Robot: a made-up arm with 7 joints.
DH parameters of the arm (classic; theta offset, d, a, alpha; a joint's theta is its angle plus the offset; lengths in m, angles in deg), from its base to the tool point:
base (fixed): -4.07 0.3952 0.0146 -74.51
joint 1: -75.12 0.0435 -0.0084 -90
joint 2: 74 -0.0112 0.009 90
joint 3: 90 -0.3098 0.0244 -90
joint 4: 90 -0.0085 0.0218 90
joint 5: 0 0.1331 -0.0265 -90
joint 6: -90 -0.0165 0.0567 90
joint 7: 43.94 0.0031 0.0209 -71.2
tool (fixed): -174.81 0.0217 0 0
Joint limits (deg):
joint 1: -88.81..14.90
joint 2: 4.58..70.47
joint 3: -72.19..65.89
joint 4: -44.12..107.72
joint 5: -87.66..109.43
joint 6: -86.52..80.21
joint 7: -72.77..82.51
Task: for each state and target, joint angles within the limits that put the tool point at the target. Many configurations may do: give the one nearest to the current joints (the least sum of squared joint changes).
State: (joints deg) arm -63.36 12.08 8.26 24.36 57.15 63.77 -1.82
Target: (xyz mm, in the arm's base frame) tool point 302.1 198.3 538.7
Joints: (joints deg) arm -86.02 43.93 21.91 -11.85 61.95 61.58 -0.77
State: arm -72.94 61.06 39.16 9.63 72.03 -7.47 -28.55
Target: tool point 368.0 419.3 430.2
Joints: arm -70.06 64.11 39.65 57.59 82.76 -0.77 -48.96
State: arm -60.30 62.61 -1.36 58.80 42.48 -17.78 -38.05
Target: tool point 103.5 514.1 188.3
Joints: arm -18.76 70.47 1.54 87.83 40.60 0.97 -45.75
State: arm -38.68 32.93 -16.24 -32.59 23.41 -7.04 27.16
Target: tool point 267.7 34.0 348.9
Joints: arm -57.75 31.22 -12.53 -33.05 22.58 -6.11 24.98
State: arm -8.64 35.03 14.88 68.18 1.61 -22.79 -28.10
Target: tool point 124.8 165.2 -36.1
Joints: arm -7.02 15.85 7.80 55.33 4.56 -31.13 -25.78
